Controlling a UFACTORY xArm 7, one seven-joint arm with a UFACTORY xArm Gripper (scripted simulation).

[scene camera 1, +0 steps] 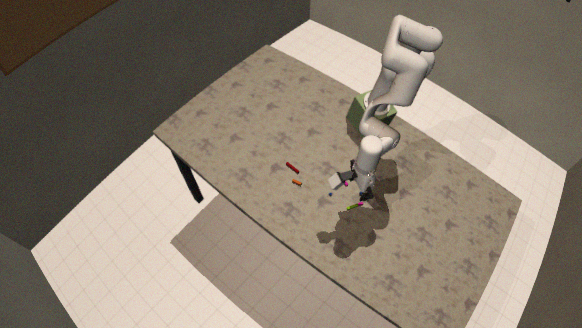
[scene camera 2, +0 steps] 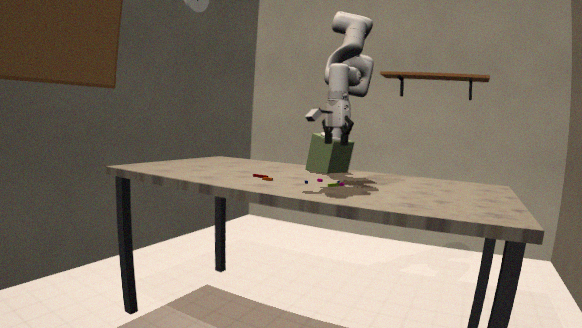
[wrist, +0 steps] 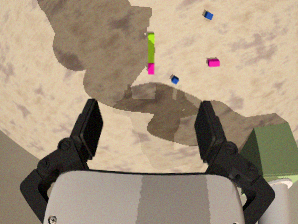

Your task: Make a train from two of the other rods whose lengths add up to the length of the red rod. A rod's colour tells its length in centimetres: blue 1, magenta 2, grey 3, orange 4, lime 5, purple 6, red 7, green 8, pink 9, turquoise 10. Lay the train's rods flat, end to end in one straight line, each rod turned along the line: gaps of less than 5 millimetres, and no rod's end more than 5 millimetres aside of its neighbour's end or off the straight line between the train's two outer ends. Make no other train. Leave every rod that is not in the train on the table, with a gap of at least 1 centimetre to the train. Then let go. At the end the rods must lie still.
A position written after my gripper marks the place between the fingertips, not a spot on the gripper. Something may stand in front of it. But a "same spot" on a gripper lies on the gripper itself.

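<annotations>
My gripper is visible in scene camera 1 (358, 189), scene camera 2 and the wrist view. On my gripper, (scene camera 2: 345, 132) and (wrist: 57, 150) are the same spot.
</annotations>
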